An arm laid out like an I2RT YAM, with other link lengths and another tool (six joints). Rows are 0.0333 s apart.
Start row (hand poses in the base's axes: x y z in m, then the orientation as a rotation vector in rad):
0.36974 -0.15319 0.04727 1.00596 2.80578 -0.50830
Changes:
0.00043 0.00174 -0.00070 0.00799 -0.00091 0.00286
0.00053 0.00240 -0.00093 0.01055 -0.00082 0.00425
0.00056 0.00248 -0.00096 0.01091 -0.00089 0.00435
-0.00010 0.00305 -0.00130 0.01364 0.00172 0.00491
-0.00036 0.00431 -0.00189 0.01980 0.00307 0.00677
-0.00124 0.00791 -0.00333 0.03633 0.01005 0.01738
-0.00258 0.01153 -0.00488 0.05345 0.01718 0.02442
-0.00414 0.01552 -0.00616 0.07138 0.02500 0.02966
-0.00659 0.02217 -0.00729 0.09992 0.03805 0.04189
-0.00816 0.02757 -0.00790 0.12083 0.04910 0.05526
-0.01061 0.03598 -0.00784 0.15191 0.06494 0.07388
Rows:
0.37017 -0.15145 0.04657 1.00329 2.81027 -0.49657
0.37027 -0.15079 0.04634 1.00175 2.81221 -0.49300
0.37030 -0.15071 0.04631 1.00167 2.81237 -0.49246
0.36964 -0.15014 0.04597 1.00143 2.81630 -0.49036
0.36938 -0.14888 0.04538 0.99990 2.82140 -0.48264
0.36850 -0.14528 0.04394 0.98756 2.83990 -0.46332
0.36716 -0.14166 0.04239 0.98042 2.85745 -0.44352
0.36560 -0.13767 0.04111 0.97594 2.87527 -0.42307
0.36315 -0.13102 0.03998 0.96277 2.90519 -0.39003
0.36158 -0.12562 0.03937 0.94626 2.92963 -0.36591
0.35913 -0.11721 0.03943 0.92304 2.96453 -0.32930

